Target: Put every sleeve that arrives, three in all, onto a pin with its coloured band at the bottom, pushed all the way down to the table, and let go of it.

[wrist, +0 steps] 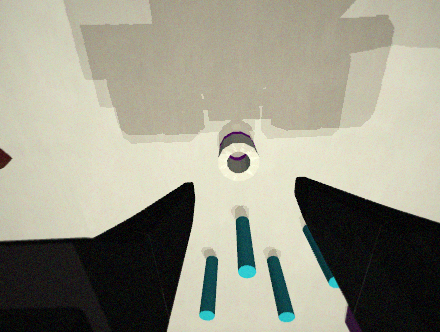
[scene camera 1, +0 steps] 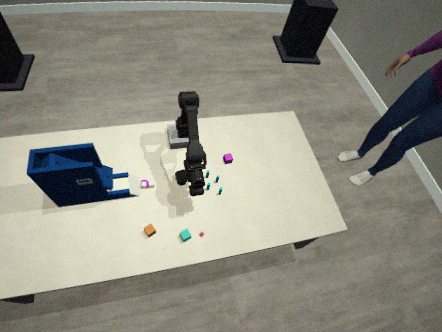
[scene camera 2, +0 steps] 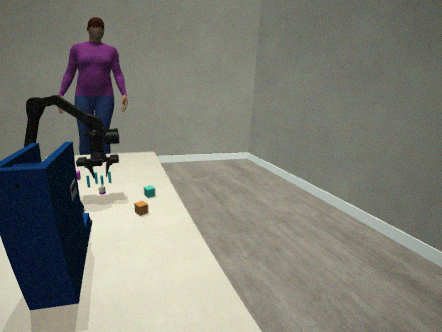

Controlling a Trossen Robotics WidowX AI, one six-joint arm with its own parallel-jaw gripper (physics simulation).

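Observation:
A pale sleeve (scene camera 2: 102, 189) (wrist: 238, 176) stands upright on the table beside the pins, its purple band at the bottom; it is on no pin. Four teal pins stand upright and bare; one pin (scene camera 1: 220, 190) (scene camera 2: 109, 177) (wrist: 245, 245) is among them. My gripper (scene camera 1: 197, 192) (scene camera 2: 100, 175) (wrist: 244, 187) is open and empty, pointing down above the sleeve and pins, apart from the sleeve. In scene camera 1 another sleeve (scene camera 1: 151, 185) with a purple band lies on its side by the dispenser's outlet. In that view the arm hides the standing sleeve.
A blue dispenser (scene camera 1: 70, 182) (scene camera 2: 62, 225) stands at the left. A magenta cube (scene camera 1: 228, 158) (scene camera 2: 78, 175) is behind the pins. An orange cube (scene camera 1: 150, 230) (scene camera 2: 141, 208), a teal cube (scene camera 1: 185, 235) (scene camera 2: 149, 191) and a small red cube (scene camera 1: 201, 234) lie near the front. A person stands beyond the table.

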